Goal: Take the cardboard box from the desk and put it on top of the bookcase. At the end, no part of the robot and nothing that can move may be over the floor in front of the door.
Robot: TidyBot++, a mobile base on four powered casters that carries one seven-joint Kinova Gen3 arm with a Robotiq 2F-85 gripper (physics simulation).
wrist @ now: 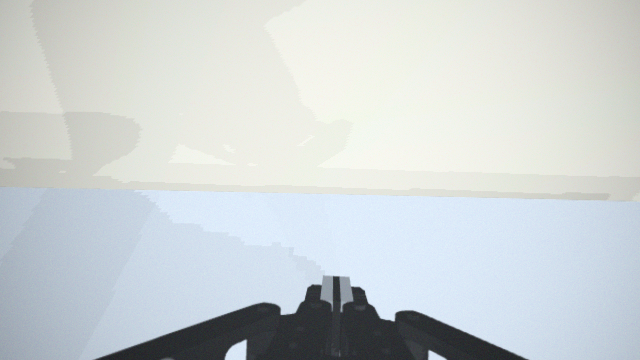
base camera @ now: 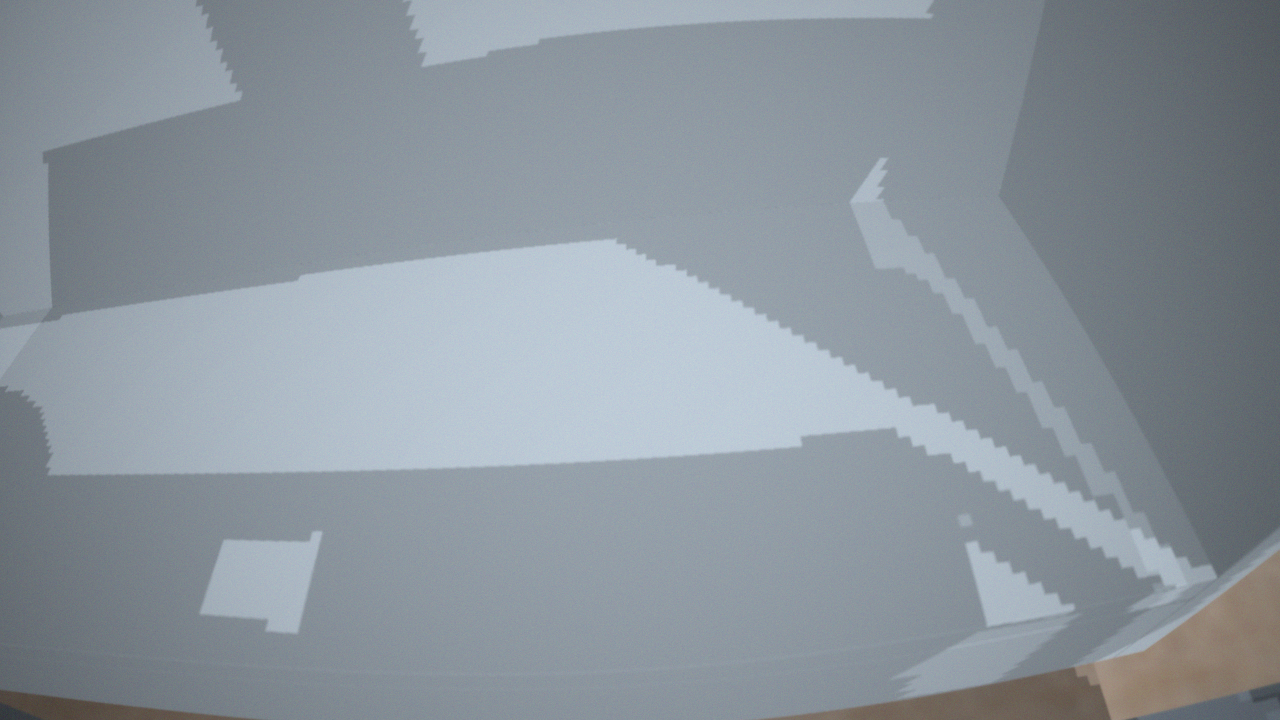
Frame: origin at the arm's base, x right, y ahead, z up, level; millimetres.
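Seen in the pictures: gripper, fingertip midpoint: (wrist: 335, 295).
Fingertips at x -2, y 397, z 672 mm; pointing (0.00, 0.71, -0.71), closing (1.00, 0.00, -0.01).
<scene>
A point is followed by its place in that frame.
My gripper (wrist: 335, 295) {x -2, y 397, z 672 mm} is shut, with its two fingertips together and nothing between them. It shows at the bottom middle of the wrist view, in front of a pale blue surface (wrist: 475, 260) {x 78, y 426, z 664 mm}. The cardboard box, the desk, the bookcase and the door cannot be made out in either view. The gripper does not show in the base camera view.
A cream surface (wrist: 450, 90) {x 68, y 513, z 723 mm} fills the upper wrist view, with arm-like shadows on it. In the base camera view, a large grey-blue surface (base camera: 447, 376) {x -109, y 345, z -296 mm} shows light and shadow patches, beside a darker surface (base camera: 1181, 223) {x 224, y 316, z -206 mm} at right. A brown surface (base camera: 1199, 640) {x 282, y 198, z -396 mm} shows at bottom right.
</scene>
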